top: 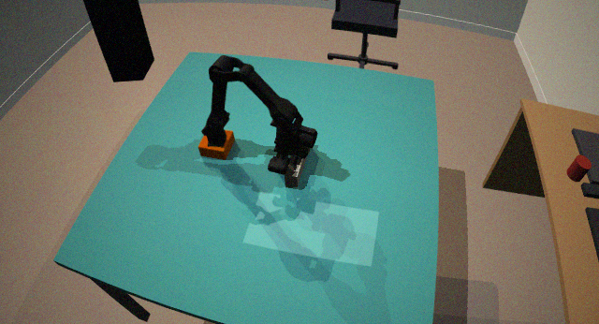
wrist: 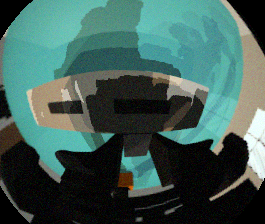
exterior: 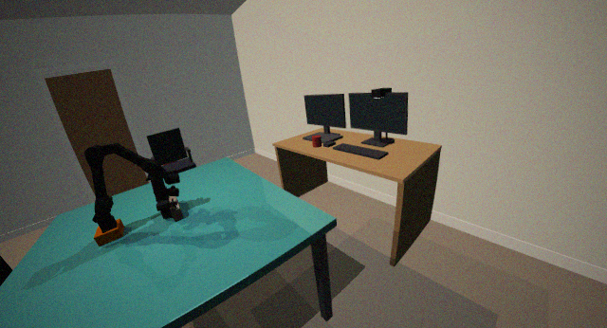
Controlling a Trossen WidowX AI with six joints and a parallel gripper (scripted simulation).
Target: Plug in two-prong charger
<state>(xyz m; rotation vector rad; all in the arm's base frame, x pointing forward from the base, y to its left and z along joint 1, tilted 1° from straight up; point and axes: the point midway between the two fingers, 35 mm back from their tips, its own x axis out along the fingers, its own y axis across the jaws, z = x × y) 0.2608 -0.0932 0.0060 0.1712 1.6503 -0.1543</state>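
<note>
The two-prong charger is 20 mm ahead of my gripper tip and 10 mm above it.
</note>
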